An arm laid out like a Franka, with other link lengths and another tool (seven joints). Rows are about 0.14 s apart.
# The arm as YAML. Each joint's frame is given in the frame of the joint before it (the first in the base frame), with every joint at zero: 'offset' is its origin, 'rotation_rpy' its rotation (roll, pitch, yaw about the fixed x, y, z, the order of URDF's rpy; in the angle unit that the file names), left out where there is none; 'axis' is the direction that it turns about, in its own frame. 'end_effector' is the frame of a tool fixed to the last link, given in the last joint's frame.
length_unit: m
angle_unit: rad
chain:
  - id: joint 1
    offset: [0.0, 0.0, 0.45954]
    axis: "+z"
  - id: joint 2
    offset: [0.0, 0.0, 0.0]
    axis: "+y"
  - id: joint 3
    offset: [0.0, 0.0, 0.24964]
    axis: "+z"
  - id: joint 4
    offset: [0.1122, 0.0, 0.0]
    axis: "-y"
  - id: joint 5
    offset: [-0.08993, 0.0, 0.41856]
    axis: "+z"
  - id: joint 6
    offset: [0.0, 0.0, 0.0]
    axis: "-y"
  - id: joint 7
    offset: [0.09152, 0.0, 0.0]
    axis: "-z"
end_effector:
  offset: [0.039, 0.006, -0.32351]
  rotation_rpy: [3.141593, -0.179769, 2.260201]
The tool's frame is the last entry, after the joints.
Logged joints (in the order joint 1, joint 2, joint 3, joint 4, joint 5, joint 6, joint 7), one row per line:
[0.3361 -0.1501 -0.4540 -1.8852 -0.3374 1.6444 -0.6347]
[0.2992 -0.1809 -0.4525 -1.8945 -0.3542 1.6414 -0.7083]
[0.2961 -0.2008 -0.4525 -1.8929 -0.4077 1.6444 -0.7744]
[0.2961 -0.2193 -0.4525 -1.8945 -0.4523 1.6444 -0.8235]
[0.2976 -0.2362 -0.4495 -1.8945 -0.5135 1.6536 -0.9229]
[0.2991 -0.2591 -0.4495 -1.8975 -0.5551 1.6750 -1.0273]
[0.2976 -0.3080 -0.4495 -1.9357 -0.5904 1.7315 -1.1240]
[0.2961 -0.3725 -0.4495 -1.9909 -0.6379 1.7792 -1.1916]
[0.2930 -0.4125 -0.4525 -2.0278 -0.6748 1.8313 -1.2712]
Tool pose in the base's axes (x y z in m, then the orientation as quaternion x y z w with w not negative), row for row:
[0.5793 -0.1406 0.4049 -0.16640 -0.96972 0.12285 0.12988]
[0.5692 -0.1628 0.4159 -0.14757 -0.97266 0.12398 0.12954]
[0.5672 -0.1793 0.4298 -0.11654 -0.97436 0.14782 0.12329]
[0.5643 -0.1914 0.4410 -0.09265 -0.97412 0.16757 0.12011]
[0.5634 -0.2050 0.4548 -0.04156 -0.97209 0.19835 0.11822]
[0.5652 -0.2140 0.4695 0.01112 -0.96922 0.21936 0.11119]
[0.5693 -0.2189 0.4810 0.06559 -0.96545 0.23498 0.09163]
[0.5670 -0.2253 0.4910 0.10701 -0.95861 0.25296 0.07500]
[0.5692 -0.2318 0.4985 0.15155 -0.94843 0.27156 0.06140]
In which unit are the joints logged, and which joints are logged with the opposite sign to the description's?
The joints are logged in radians. Opposite sign: none.
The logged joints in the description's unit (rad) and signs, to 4 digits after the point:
[0.3361 -0.1501 -0.4540 -1.8852 -0.3374 1.6444 -0.6347]
[0.2992 -0.1809 -0.4525 -1.8945 -0.3542 1.6414 -0.7083]
[0.2961 -0.2008 -0.4525 -1.8929 -0.4077 1.6444 -0.7744]
[0.2961 -0.2193 -0.4525 -1.8945 -0.4523 1.6444 -0.8235]
[0.2976 -0.2362 -0.4495 -1.8945 -0.5135 1.6536 -0.9229]
[0.2991 -0.2591 -0.4495 -1.8975 -0.5551 1.6750 -1.0273]
[0.2976 -0.3080 -0.4495 -1.9357 -0.5904 1.7315 -1.1240]
[0.2961 -0.3725 -0.4495 -1.9909 -0.6379 1.7792 -1.1916]
[0.2930 -0.4125 -0.4525 -2.0278 -0.6748 1.8313 -1.2712]

